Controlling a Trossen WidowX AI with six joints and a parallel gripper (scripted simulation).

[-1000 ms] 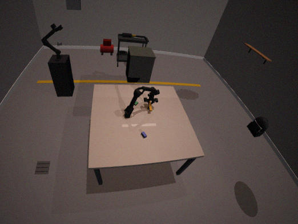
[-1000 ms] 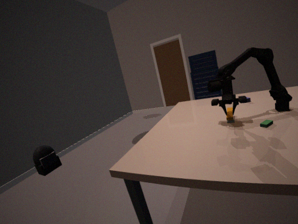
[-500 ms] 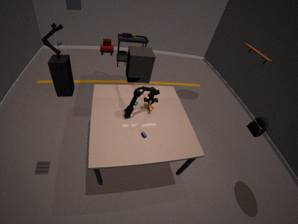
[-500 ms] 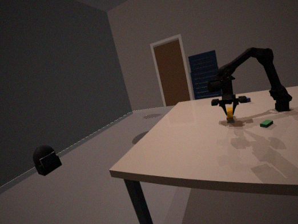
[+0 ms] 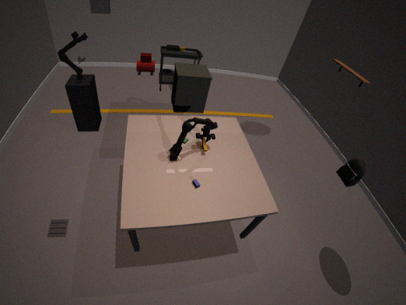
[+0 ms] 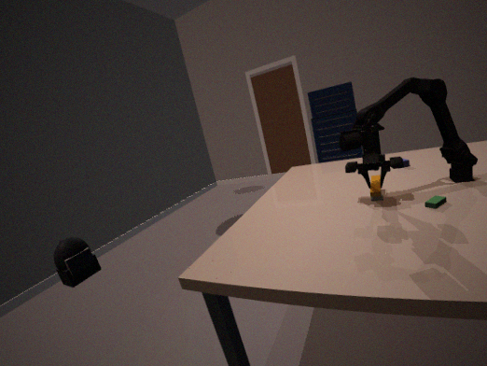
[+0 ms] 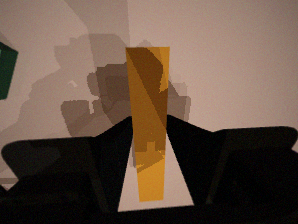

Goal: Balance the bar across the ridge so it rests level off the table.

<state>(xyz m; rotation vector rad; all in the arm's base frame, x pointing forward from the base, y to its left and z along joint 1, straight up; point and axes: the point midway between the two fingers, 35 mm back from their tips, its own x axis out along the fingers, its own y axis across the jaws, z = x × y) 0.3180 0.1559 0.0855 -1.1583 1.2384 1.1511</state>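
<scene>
My gripper tip is 30 mm to the left of the bar. The rest, counted from my gripper tip: green block (170 mm behind, 60 mm to the left, 40 mm below); blue block (160 mm behind, 460 mm to the right, 30 mm below).
</scene>
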